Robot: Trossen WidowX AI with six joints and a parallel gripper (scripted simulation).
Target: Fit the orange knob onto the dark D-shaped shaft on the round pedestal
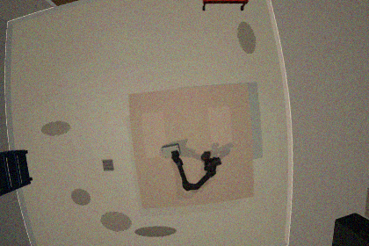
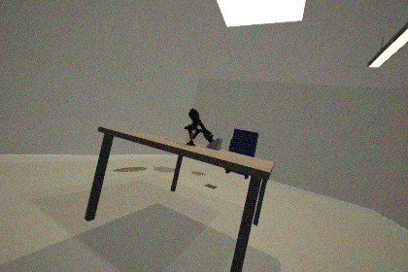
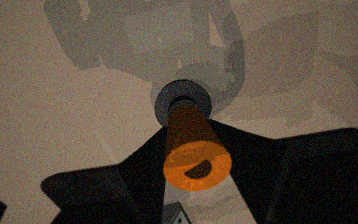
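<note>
The orange knob is 20 mm above my gripper tip. From my gripper tip the other things lie so: pedestal (40 mm below).
</note>
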